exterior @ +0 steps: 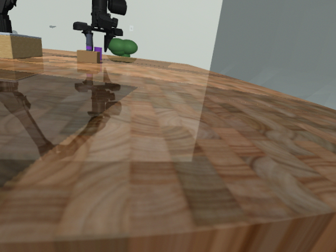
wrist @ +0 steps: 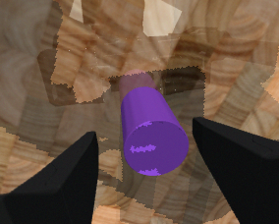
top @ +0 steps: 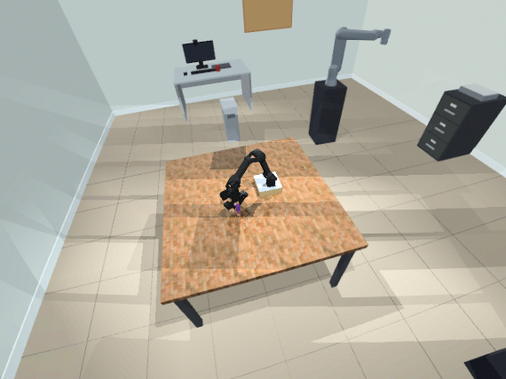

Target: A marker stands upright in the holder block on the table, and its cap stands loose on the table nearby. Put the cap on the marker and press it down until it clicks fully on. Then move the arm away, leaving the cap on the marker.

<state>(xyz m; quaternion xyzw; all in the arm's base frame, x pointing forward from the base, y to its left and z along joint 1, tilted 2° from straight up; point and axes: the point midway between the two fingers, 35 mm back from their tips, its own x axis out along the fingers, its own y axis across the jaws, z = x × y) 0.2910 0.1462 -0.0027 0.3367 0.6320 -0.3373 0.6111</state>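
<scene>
Right now the purple cap is 10 mm below my gripper tip. From my gripper tip the other things lie so: holder block (140 mm to the right, 10 mm below).
</scene>
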